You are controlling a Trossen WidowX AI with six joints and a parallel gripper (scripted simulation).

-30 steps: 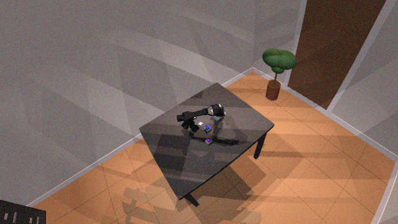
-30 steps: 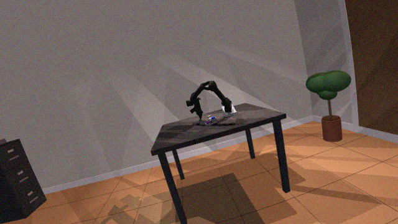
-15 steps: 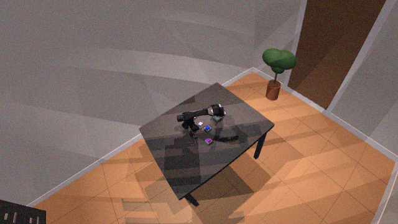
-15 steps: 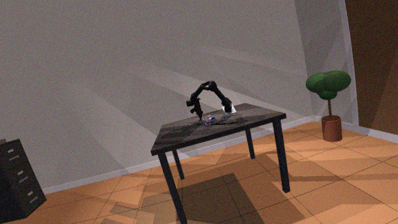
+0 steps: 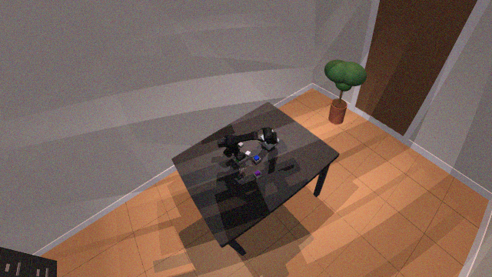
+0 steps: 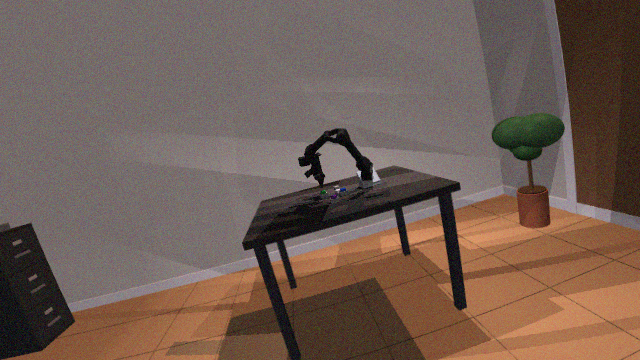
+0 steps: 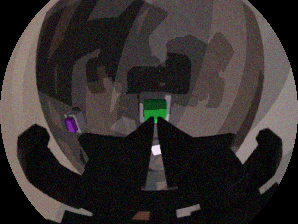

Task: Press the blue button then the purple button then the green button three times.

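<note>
Now: the green button 30 mm below my gripper tip. Round my gripper tip: blue button: 130 mm behind, 60 mm to the left, 30 mm below; purple button: 70 mm behind, 190 mm to the left, 30 mm below; white block: 100 mm behind, 30 mm to the right, 50 mm below.
</note>
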